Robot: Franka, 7 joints.
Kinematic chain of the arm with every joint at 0, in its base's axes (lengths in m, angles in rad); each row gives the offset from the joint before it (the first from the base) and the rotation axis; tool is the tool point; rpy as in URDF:
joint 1: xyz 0 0 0.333 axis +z
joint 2: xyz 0 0 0 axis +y
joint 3: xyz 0 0 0.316 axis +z
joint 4: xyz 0.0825 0 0 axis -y
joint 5: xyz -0.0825 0 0.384 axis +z
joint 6: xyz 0 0 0 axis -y
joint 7: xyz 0.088 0 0 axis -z
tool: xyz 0 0 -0.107 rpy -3.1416 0 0
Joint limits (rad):
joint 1: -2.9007..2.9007
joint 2: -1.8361..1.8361
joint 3: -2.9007..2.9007
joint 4: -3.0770..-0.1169
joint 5: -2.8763..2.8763
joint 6: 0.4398..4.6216
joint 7: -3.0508..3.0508
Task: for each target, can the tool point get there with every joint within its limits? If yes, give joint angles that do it. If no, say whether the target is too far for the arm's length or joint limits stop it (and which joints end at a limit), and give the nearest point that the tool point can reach.
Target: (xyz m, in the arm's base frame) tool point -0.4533 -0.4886 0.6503
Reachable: yes | joints 1.2588 -1.2772 1.5982 -0.6641 -1.4393 0.9929 -0.7254
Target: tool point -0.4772 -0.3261 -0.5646
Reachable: no: too far | nearest point -0.3971 -0.2714 -0.3226 | short by 0.261 m
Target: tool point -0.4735 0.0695 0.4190
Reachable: yes | joints 1.1041 0.2152 1.7349 -2.2155 0.9973 1.5764 1.0885
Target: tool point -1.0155 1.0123 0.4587
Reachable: no: too far | nearest point -0.6053 0.6033 0.4079 | short by 0.581 m
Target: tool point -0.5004 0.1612 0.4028
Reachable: yes | joints -1.7949 -0.5987 -1.4157 -2.1538 -1.1364 1.7678 -1.1731
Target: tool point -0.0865 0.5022 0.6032
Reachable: yes | joints 0.4463 0.9513 1.9089 -2.2085 0.2277 4.1250 -2.1748
